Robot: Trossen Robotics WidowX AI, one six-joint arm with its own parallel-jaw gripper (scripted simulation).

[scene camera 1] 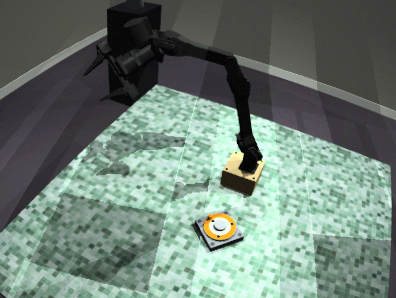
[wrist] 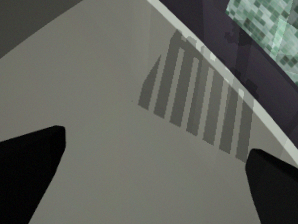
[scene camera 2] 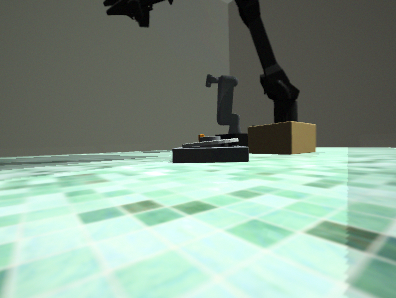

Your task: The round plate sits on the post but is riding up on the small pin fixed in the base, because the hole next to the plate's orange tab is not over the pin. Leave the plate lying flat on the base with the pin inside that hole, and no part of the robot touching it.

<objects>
same spot on base: (scene camera 2: 209, 153) = (scene camera 1: 227, 243)
</objects>
